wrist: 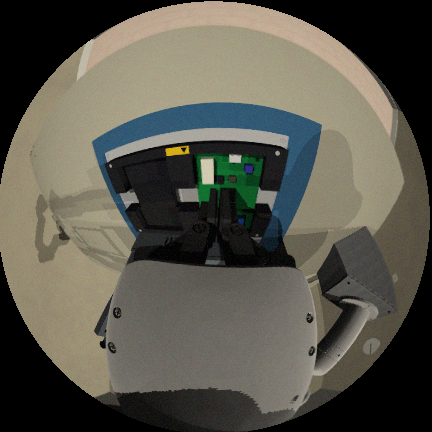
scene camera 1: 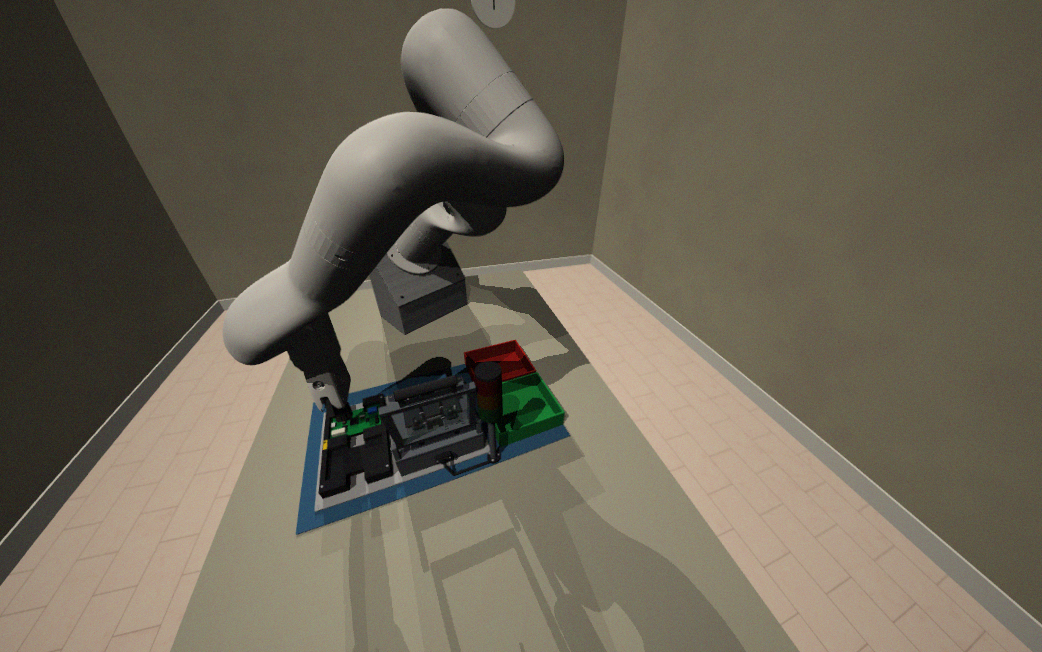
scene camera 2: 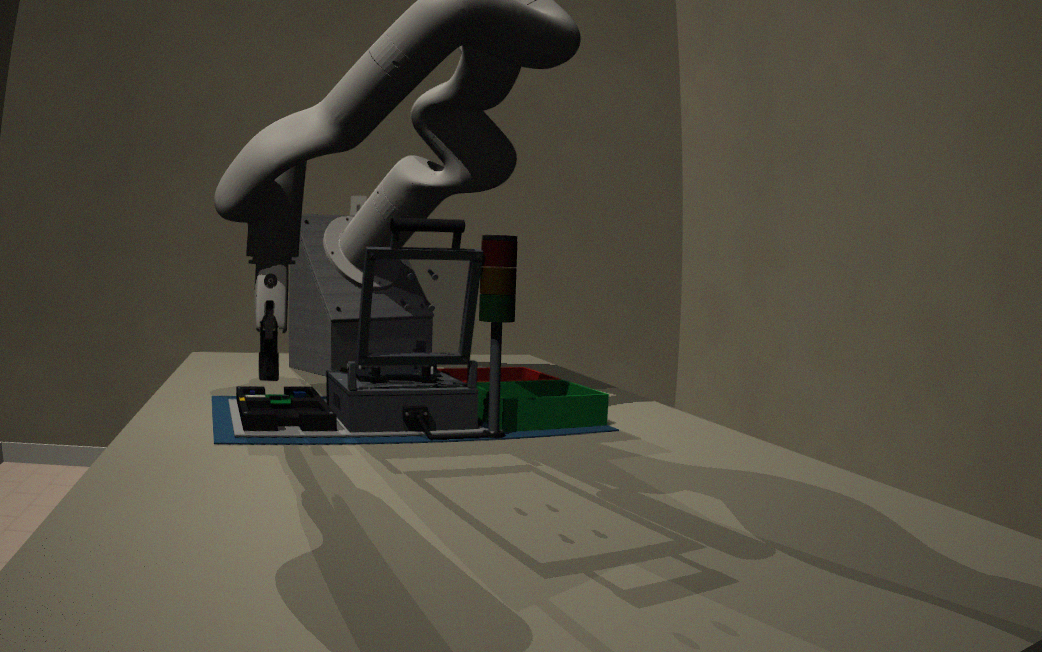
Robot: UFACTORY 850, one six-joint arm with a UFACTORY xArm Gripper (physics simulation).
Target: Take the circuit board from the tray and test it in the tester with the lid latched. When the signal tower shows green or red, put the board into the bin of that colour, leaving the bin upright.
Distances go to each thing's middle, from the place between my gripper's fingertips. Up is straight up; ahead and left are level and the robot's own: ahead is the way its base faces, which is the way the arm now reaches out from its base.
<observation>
Now: the green circuit board (scene camera 1: 363, 418) 20 mm behind my hand, 10 mm to the left of it and 30 mm below it. From my hand the other things lie so: green bin (scene camera 2: 543, 404) 100 mm behind, 380 mm to the left, 20 mm below; then red bin (scene camera 1: 514, 363) 230 mm behind, 310 mm to the left, 20 mm below; then clear lid (scene camera 2: 418, 305) 70 mm ahead, 240 mm to the left, 140 mm above.
</observation>
